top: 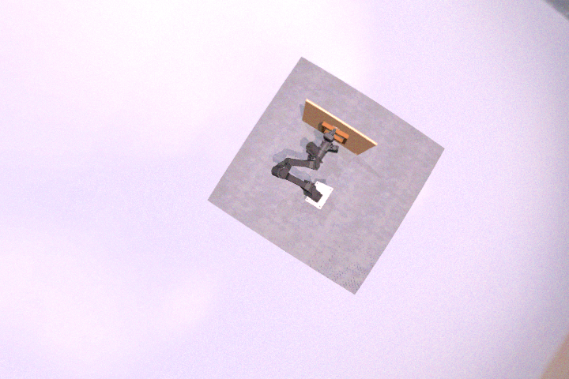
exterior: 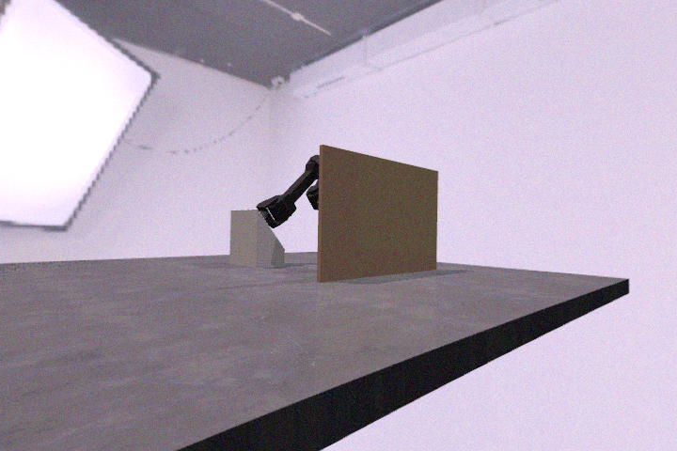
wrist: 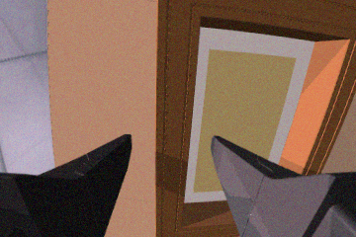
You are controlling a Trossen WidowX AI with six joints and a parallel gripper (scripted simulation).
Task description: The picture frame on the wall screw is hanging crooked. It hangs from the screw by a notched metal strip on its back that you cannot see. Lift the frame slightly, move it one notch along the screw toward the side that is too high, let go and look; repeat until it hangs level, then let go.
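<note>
Right now my gripper tip is 10 mm short of the picture frame, 10 mm to the left of it and 50 mm above it. Round my gripper tip: wall board 20 mm ahead, 60 mm below.
</note>
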